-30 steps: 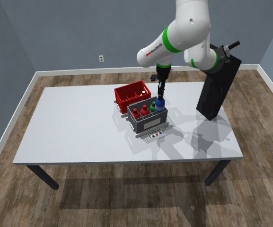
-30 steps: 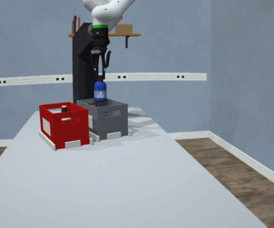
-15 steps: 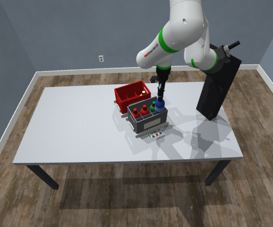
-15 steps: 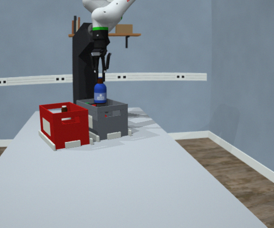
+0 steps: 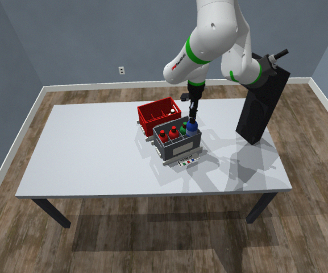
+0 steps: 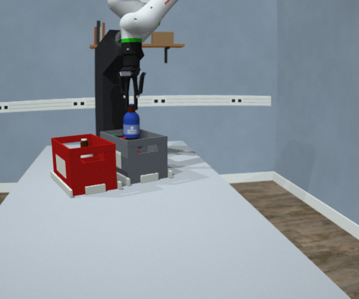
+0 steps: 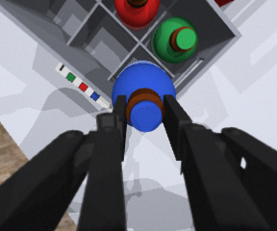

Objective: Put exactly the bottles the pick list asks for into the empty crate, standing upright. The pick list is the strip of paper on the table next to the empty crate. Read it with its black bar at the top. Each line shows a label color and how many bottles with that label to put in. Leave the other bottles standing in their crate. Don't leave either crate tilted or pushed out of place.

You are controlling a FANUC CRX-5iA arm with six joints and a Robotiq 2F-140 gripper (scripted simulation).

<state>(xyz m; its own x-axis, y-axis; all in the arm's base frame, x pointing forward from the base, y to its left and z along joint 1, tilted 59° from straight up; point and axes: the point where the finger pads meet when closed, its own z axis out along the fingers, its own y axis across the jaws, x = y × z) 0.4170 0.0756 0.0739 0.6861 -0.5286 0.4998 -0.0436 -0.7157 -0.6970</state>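
Now: the blue-label bottle 80 mm below my hand. Also, from my hand: red bottle: 120 mm ahead, 210 mm below; grey crate: 90 mm ahead, 30 mm to the left, 220 mm below; green-label bottle: 60 mm ahead, 70 mm to the right, 210 mm below.
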